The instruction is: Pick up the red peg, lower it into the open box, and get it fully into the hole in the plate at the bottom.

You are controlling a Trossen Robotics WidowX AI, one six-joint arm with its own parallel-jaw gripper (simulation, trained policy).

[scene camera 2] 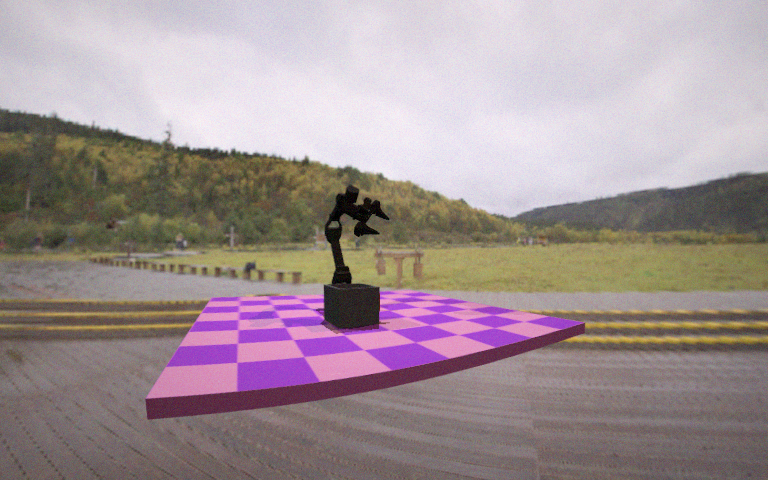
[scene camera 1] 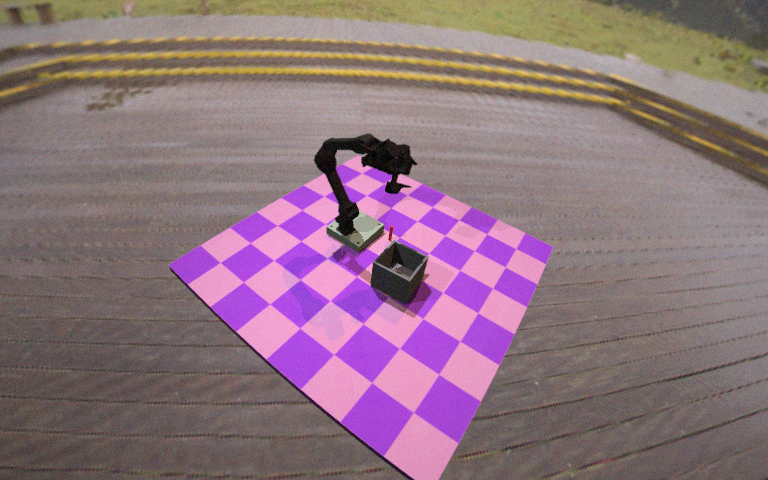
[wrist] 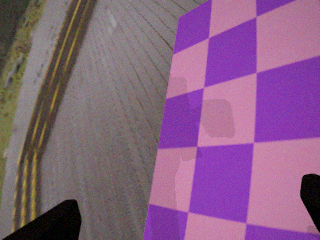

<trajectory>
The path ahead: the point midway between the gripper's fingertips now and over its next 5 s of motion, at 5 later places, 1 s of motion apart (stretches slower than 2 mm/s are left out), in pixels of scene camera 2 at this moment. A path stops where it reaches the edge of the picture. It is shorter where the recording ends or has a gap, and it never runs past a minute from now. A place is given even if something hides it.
My gripper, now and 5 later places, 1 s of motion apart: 384, 226; 382, 261; 376, 287; 378, 302; 386, 287; 370, 267
</trajectory>
